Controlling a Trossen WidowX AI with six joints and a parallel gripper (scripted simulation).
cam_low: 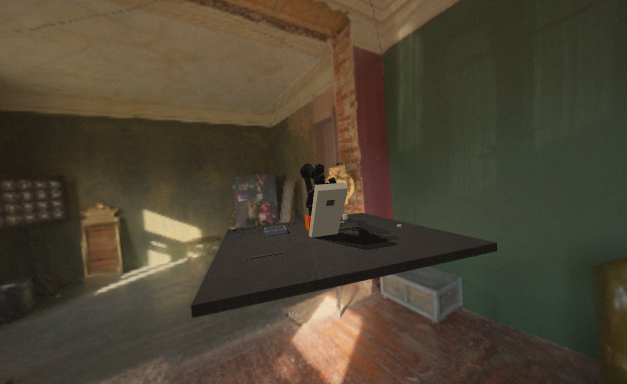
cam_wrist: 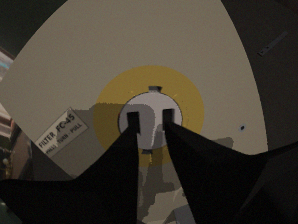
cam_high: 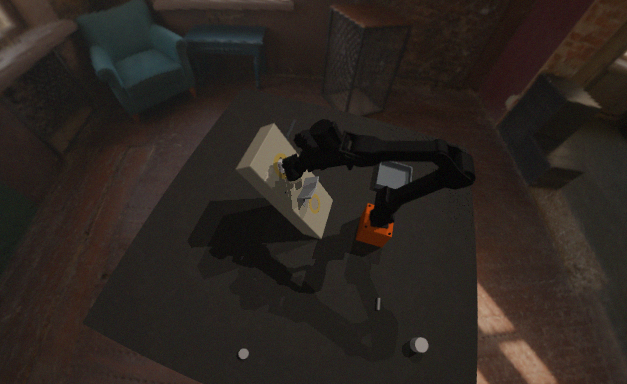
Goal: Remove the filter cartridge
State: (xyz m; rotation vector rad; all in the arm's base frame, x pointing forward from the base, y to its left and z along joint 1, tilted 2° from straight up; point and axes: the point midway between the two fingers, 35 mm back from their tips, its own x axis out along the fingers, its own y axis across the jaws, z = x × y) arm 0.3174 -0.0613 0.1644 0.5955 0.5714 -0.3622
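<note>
The round filter cartridge is 2 cm ahead of my gripper tip and 2 cm below it. Also, from my gripper tip: tray (45 cm behind, 20 cm to the right, 25 cm below); grey bracket (8 cm behind, 1 cm to the left, 11 cm below); beige service panel (2 cm behind, 9 cm below).
</note>
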